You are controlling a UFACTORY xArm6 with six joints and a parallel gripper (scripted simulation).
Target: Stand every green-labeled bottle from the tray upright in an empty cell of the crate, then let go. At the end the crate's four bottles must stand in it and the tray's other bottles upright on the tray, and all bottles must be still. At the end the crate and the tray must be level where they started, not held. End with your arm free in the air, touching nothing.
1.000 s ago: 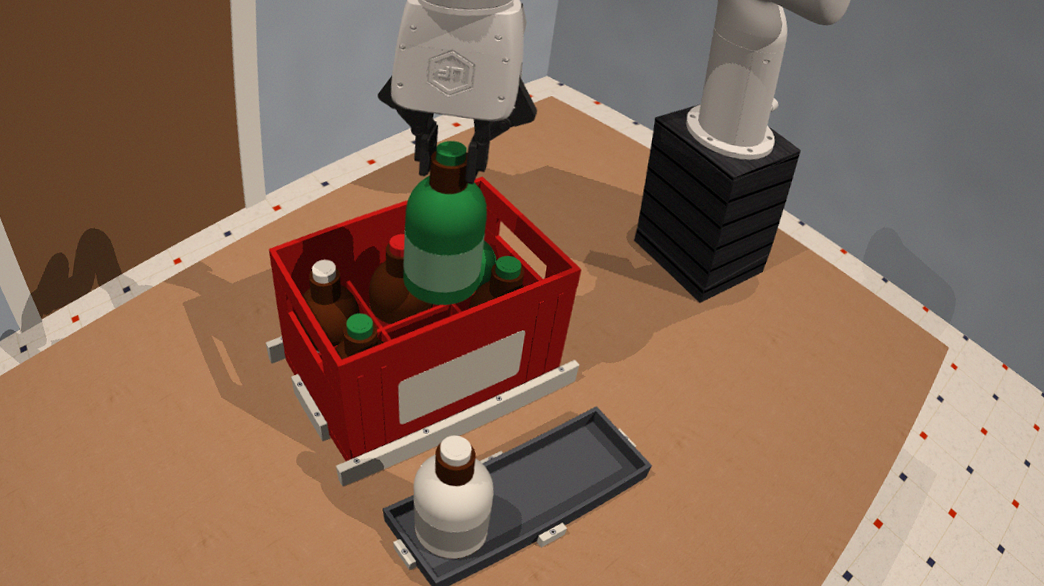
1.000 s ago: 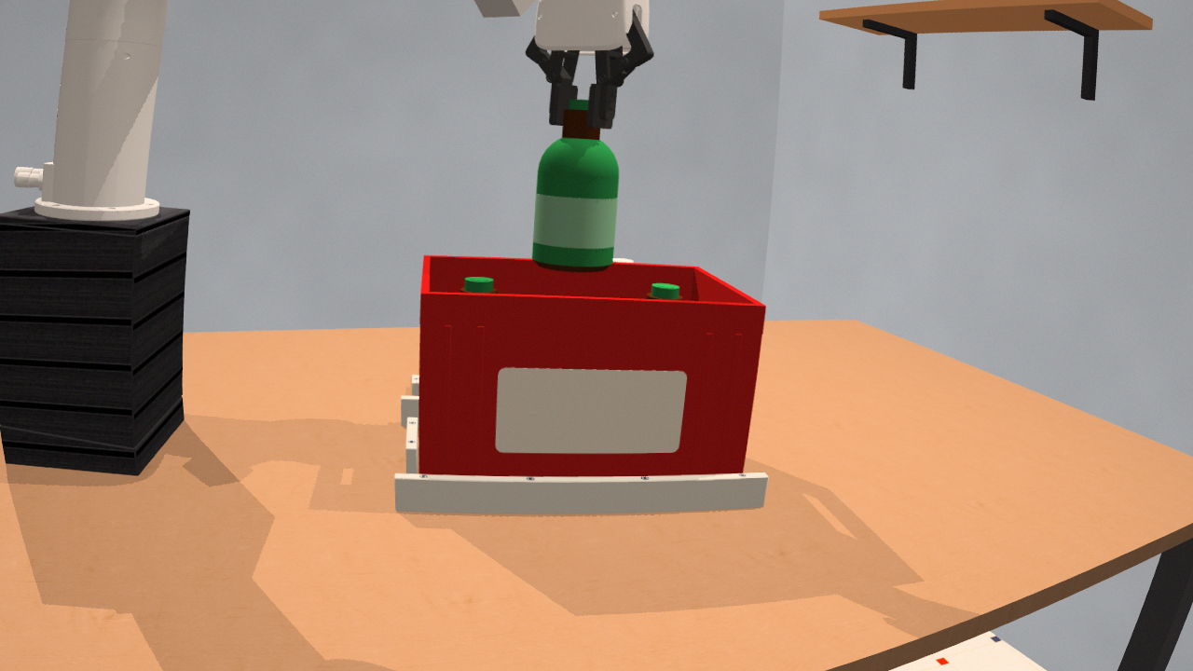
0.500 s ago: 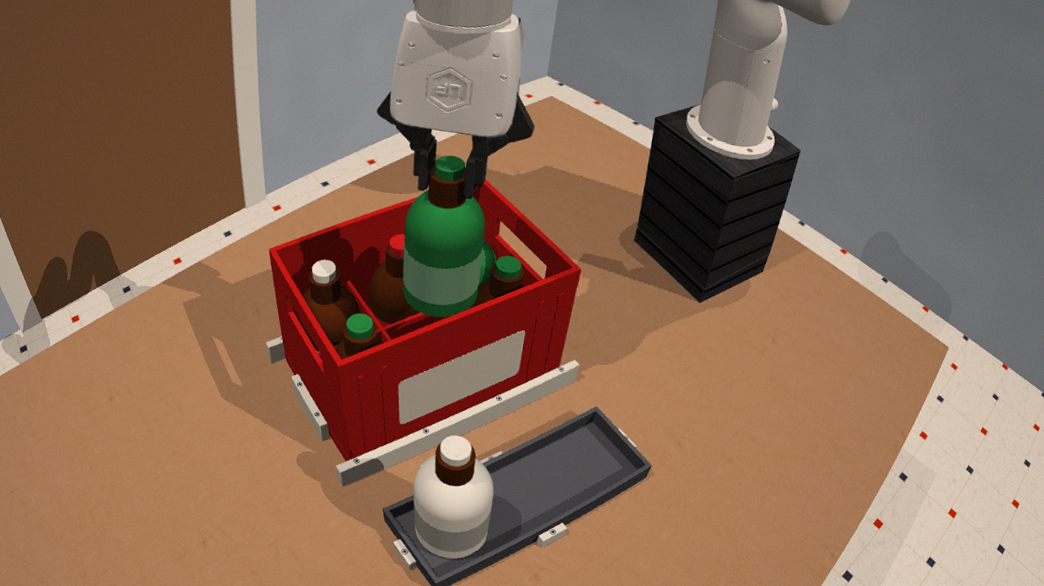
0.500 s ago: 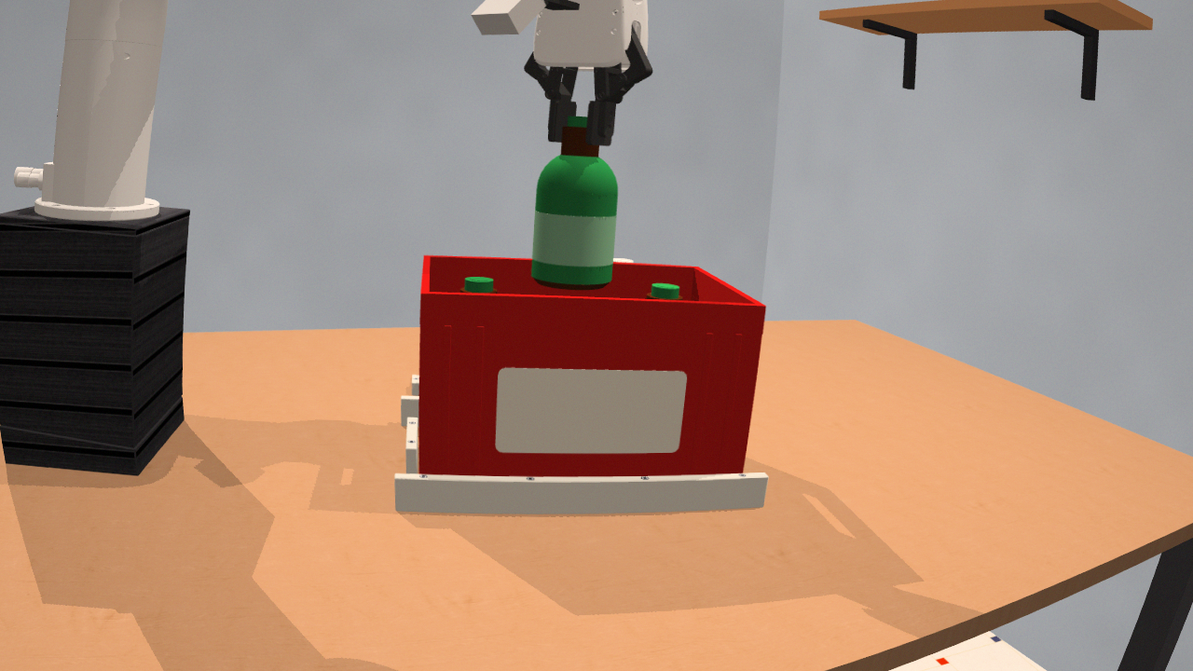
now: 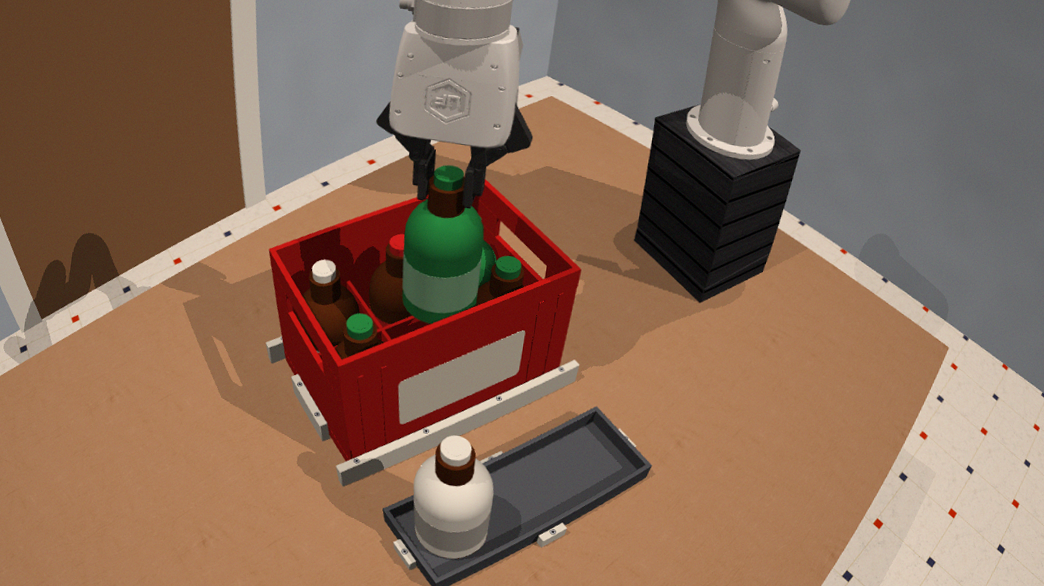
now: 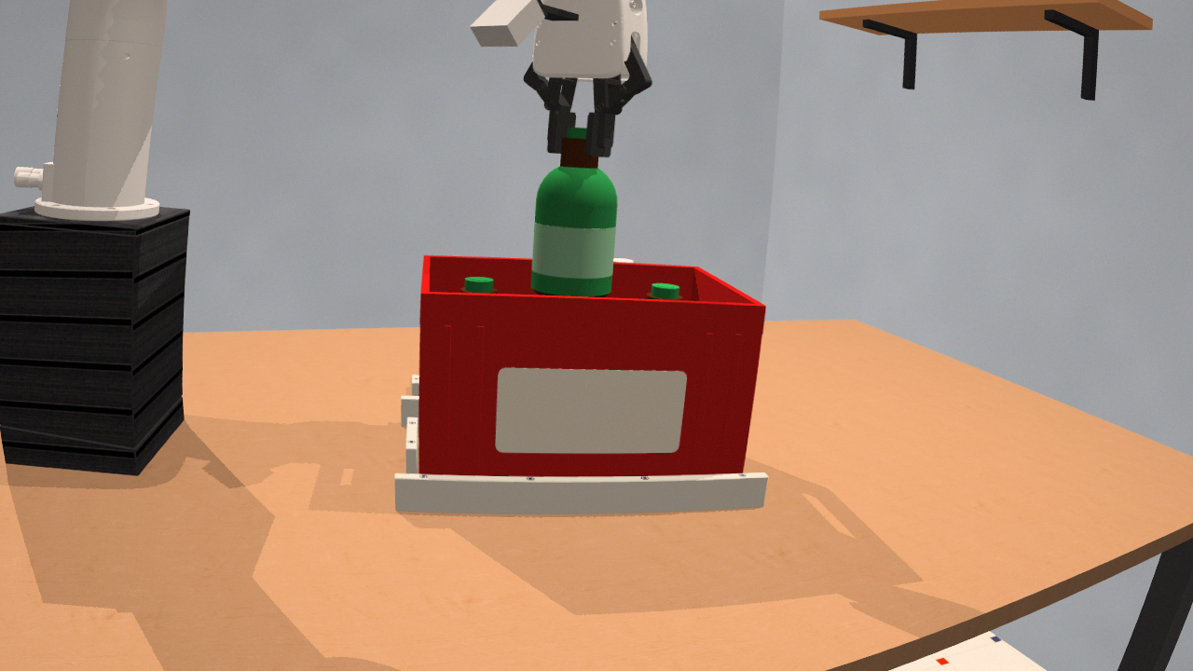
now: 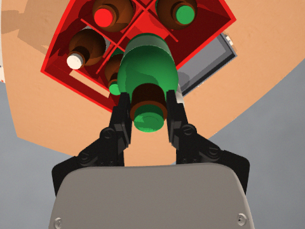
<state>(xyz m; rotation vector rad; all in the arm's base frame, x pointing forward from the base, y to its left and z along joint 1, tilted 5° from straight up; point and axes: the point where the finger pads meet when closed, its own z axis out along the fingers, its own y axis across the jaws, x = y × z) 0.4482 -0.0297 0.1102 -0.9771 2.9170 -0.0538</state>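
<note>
My hand is 7 cm above the green bottle. The rest, counted from my hand: dark tray: 2 cm ahead, 17 cm to the left, 29 cm below; then crate: 4 cm to the right, 22 cm below; then white-labeled bottle: 11 cm ahead, 15 cm to the left, 22 cm below.
</note>
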